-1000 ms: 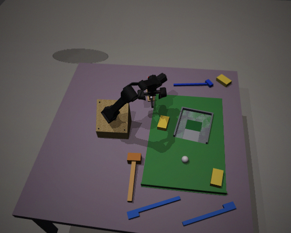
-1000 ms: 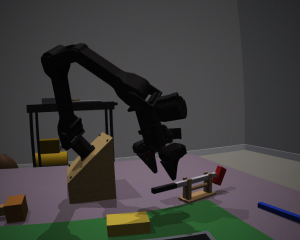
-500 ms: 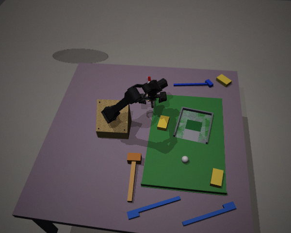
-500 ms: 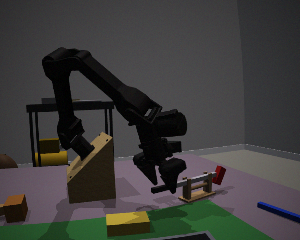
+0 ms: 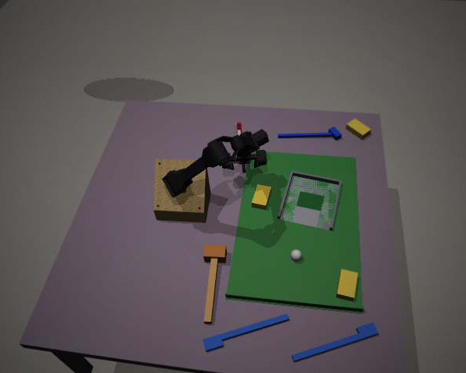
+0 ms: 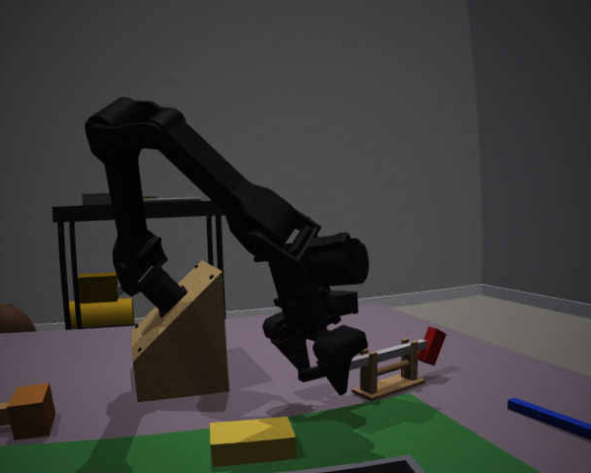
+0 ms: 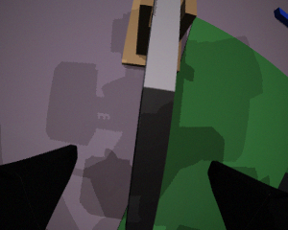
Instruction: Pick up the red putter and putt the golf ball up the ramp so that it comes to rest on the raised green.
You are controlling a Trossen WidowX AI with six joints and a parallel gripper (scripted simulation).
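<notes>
My gripper tip is now 30 mm past the small wooden rack, 130 mm to the right of it and 10 mm above it. Also, from my gripper tip: green mat 240 mm ahead, 230 mm to the right, 40 mm below; white golf ball 240 mm ahead, 400 mm to the right, 20 mm below.
</notes>
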